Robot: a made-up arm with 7 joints. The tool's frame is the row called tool.
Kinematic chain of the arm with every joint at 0, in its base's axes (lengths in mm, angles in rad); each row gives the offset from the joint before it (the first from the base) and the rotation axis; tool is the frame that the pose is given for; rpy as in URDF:
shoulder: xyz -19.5 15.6 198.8 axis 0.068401 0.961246 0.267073
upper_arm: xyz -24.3 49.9 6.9 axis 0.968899 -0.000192 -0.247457
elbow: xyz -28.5 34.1 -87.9 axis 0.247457 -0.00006 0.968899
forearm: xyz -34.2 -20.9 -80.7 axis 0.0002 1 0.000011
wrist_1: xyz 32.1 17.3 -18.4 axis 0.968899 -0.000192 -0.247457
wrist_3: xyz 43.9 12.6 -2.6 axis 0.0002 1 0.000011
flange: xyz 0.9 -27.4 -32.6 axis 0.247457 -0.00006 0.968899
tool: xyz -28.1 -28.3 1 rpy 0 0 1.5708
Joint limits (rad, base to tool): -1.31..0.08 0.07..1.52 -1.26..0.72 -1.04..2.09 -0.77..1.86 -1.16..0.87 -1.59..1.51
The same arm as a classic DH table. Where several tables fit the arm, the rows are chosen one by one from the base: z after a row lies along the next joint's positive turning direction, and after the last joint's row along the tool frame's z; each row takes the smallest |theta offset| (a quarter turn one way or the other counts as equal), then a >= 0, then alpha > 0; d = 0 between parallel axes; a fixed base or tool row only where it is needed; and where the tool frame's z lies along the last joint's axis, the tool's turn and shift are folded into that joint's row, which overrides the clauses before.
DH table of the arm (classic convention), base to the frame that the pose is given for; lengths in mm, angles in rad. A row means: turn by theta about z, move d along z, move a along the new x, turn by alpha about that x. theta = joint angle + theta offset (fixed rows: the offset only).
base (fixed): d 194.9, theta offset -0.0710, a -20.6, alpha -1.3004
shoulder: d 62.9, theta offset -1.3111, a -13.1, alpha -1.5708
upper_arm: d -31.1, theta offset 1.2915, a -34.1, alpha 1.5708
elbow: d -178.9, theta offset -1.5708, a 13.2, alpha 1.5708
forearm: d -3.6, theta offset -1.5708, a 9.9, alpha 1.5708
wrist_1: d 78.8, theta offset 0.0000, a -8.3, alpha -1.5708
wrist_3: d -14.8, theta offset -1.5708, a 8.9, alpha 1.5708
flange: d -144.9, theta offset -1.5710, a 28.3, alpha 0.2501
tool (fixed): d 111.0, theta offset -3.1412, a 0.0, alpha 0.0000
Joint limits (rad, base to tool): -1.3100..0.0800 0.0700..1.5200 -1.2600..0.7200 -1.0400..2.0900 -0.7700..1.8600 -1.1600..0.8700 -1.5900..1.5100

